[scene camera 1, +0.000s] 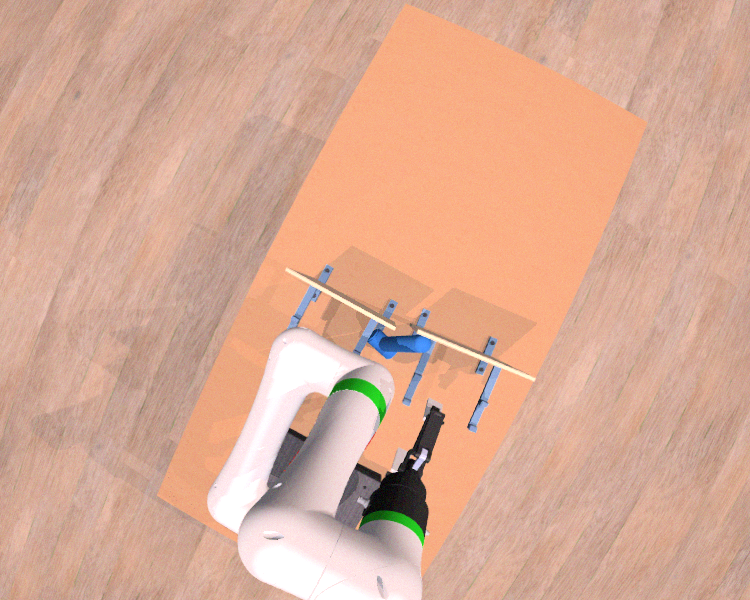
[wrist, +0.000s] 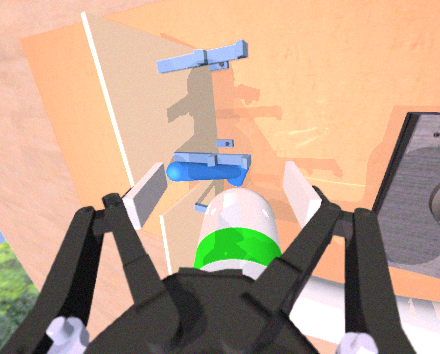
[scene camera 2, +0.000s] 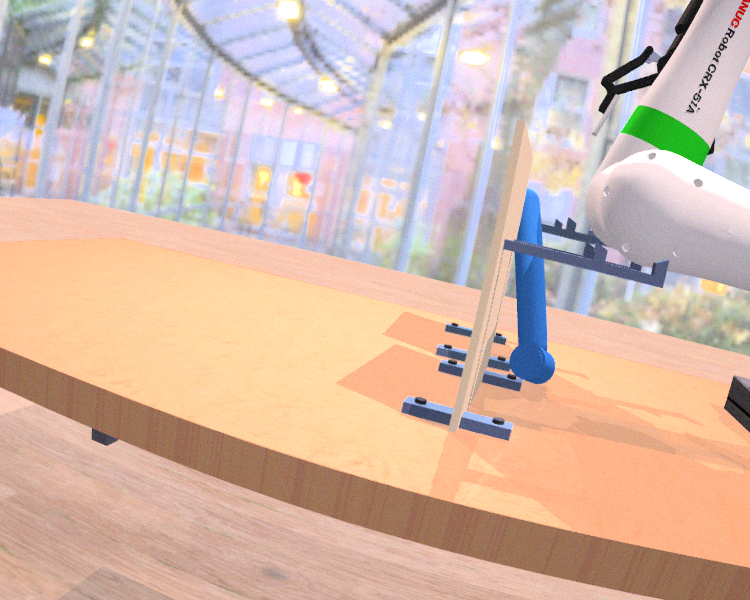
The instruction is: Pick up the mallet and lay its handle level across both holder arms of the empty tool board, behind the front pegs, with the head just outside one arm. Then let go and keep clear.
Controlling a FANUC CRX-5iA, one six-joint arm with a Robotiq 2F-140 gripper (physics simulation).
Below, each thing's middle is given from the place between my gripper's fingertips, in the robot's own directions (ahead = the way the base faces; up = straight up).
I see the blue mallet point(scene camera 2: 530, 361) 210 mm below my hand, 130 mm ahead of it and 80 mm to the left of it.
